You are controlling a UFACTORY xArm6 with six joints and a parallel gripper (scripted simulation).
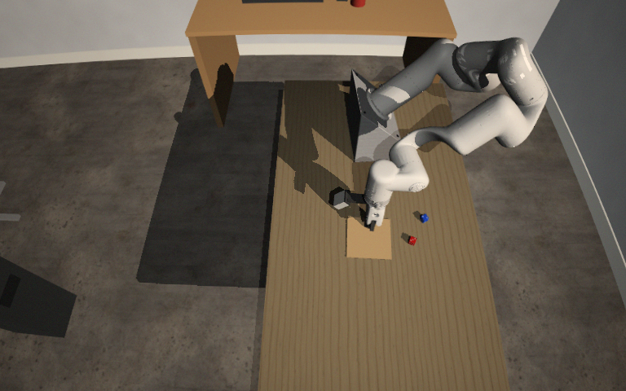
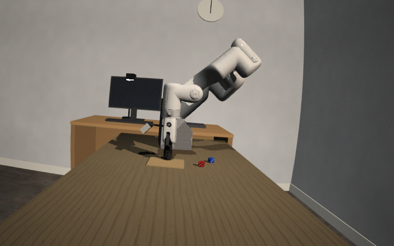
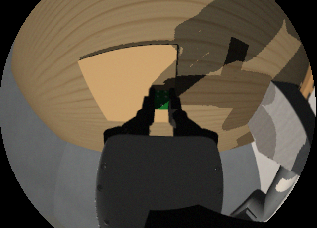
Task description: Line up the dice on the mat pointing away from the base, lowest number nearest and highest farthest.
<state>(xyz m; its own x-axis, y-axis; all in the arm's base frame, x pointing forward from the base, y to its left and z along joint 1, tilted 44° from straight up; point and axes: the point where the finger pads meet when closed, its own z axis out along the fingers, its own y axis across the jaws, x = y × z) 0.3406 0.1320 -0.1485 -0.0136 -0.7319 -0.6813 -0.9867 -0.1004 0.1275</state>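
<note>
Right now my hand is 10 mm above the green die. Round my hand: red die (140 mm to the left, 50 mm ahead, 20 mm below); tan mat (50 mm ahead, 20 mm below); blue die (180 mm to the left, 30 mm behind, 20 mm below).
</note>
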